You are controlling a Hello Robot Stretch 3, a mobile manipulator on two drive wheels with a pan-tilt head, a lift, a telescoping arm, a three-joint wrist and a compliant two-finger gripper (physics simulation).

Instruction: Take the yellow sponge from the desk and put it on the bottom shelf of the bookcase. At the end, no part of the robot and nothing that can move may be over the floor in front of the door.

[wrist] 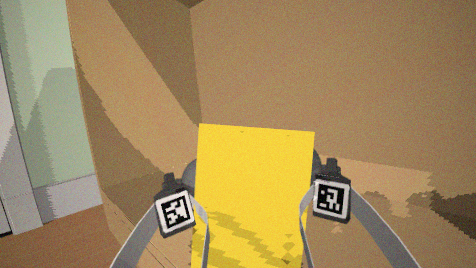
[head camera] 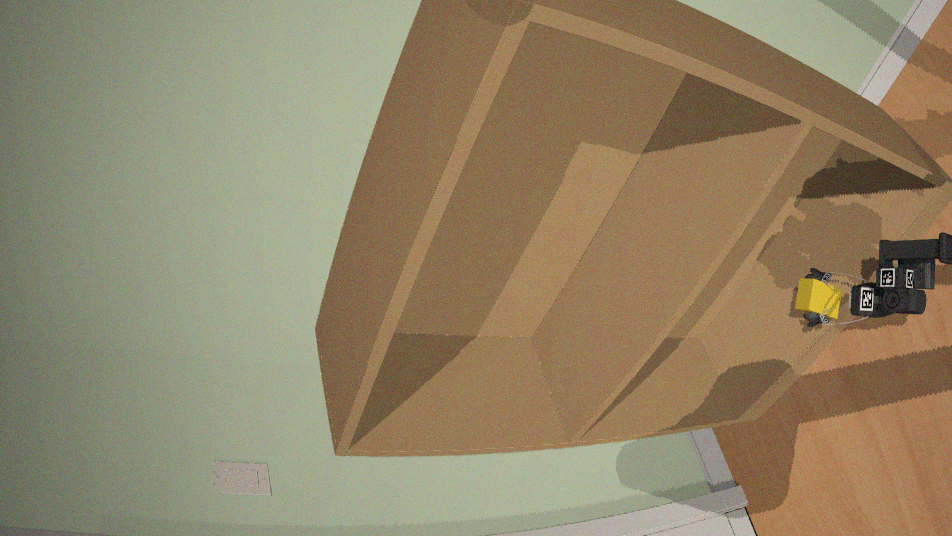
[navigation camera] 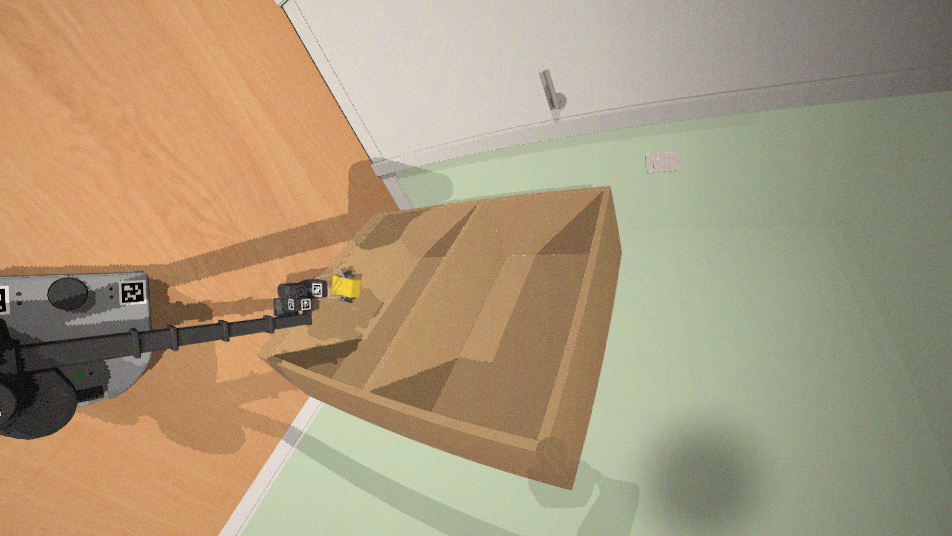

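Pixels of known places: gripper, fingertip midpoint: (wrist: 250, 171) (head camera: 805, 297) (navigation camera: 354, 286); robot's base at its link origin: (navigation camera: 69, 292).
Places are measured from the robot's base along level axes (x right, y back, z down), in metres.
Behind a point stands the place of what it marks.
The yellow sponge (head camera: 817, 297) @(x 0.770, y 0.025, z -0.228 m) (navigation camera: 346, 286) @(x 0.770, y 0.023, z -0.224 m) (wrist: 255, 200) @(x 0.767, y 0.027, z -0.209 m) is upright between the two fingertips of my gripper (head camera: 815, 296) @(x 0.817, y 0.026, z -0.208 m) (navigation camera: 346, 286) @(x 0.817, y 0.026, z -0.208 m) (wrist: 250, 171) @(x 0.817, y 0.026, z -0.208 m), which is shut on it from both sides. The sponge is in the lowest compartment of the wooden bookcase (head camera: 441, 219) @(x 1.053, y 0.118, z -0.905 m) (navigation camera: 571, 332) @(x 0.695, y 0.089, z -1.046 m), over the bottom shelf (head camera: 752, 326) @(x 1.065, y -0.043, z -0.100 m) (navigation camera: 393, 272) @(x 1.127, y -0.014, z -0.100 m), near its front edge. I cannot tell whether its underside touches the shelf. The desk does not show in these views.
The white door (navigation camera: 466, 66) @(x 0.910, y -0.714, z -0.657 m) with its handle (navigation camera: 549, 89) @(x 0.967, y -0.580, z -0.920 m) is beside the bookcase. My arm (navigation camera: 199, 332) @(x 0.248, y 0.098, z -0.318 m) reaches from my base (navigation camera: 119, 319) @(x 0.098, y 0.066, z -0.159 m) to the bookcase over the wooden floor (head camera: 866, 466) @(x 0.718, y -0.349, z 0.000 m) (navigation camera: 199, 133) @(x 0.326, y -0.491, z 0.000 m). The bookcase side panel (wrist: 115, 100) @(x 1.124, y -0.229, z -0.271 m) is left of the gripper.
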